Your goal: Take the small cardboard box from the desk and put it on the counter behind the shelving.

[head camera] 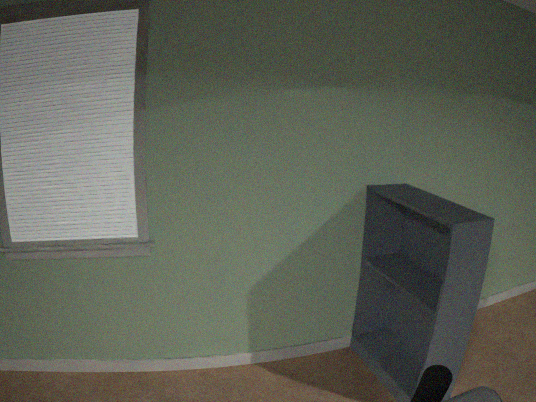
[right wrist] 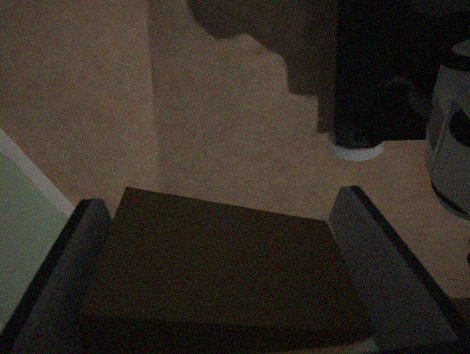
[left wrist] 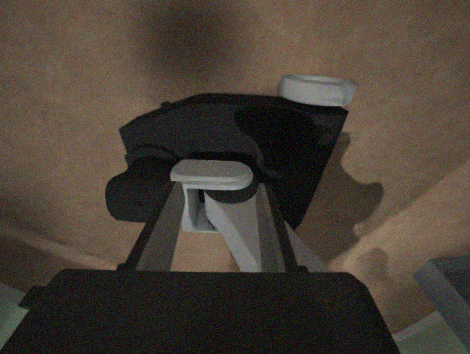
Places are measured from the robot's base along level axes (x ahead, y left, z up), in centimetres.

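Where they show: left gripper, between the fingertips: (left wrist: pixel 220 192); right gripper, between the fingertips: (right wrist: pixel 225 208).
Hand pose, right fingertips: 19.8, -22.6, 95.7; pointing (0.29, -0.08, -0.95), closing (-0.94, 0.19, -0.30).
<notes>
Things, the pixels of their top centre, and the offset from my right fingertips, as dx, dy, dz. "spot": a spot on its surface instead. Level surfaces: height alone.
- small cardboard box, a spot on its surface: (right wrist: pixel 225 265) spot: -0.6, +0.1, +2.5
- window with white blinds, a spot on its surface: (head camera: pixel 70 125) spot: +156.3, +107.6, +48.4
- brown floor, height of its surface: dz -95.5
The small cardboard box (right wrist: pixel 225 265), dark brown in the dim light, fills the lower middle of the right wrist view. My right gripper (right wrist: pixel 225 208) is shut on it, with one finger along each side, above the floor. My left gripper (left wrist: pixel 220 192) is partly open with nothing between its fingers, above my own base. The desk, the counter and the blue shelving do not show in these views. A black part of my right arm (head camera: pixel 434 382) shows at the bottom right of the head view.
A low grey shelf unit (head camera: pixel 462 280) (left wrist: pixel 437 280) stands near the green wall (head camera: pixel 240 175), at the right in the head view. A window with white blinds (head camera: pixel 70 125) is at the left. My dark base (left wrist: pixel 185 125) and a white wheel (left wrist: pixel 317 92) show over the brown floor (left wrist: pixel 410 65).
</notes>
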